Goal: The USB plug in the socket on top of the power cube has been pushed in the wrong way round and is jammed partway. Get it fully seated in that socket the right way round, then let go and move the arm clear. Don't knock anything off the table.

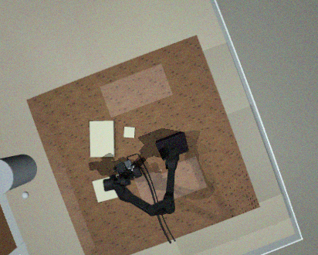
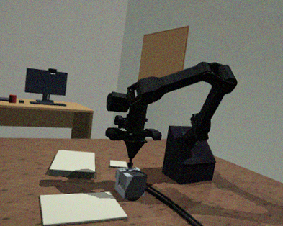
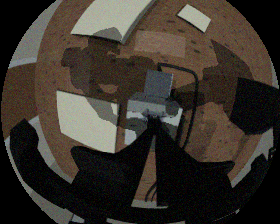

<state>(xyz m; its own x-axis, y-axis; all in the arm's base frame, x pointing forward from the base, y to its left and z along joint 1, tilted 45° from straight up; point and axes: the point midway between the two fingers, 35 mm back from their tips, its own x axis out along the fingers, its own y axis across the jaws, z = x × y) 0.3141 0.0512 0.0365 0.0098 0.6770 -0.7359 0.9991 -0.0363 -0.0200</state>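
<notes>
Right now the USB plug is 2 cm below my gripper tip. From my gripper tip the other things lie so: thin cream sheet: 19 cm ahead, 11 cm below, 8 cm to the left; cream tile: 24 cm to the right, 11 cm below, 8 cm behind; thick cream slab: 26 cm to the right, 11 cm ahead, 10 cm below.
</notes>
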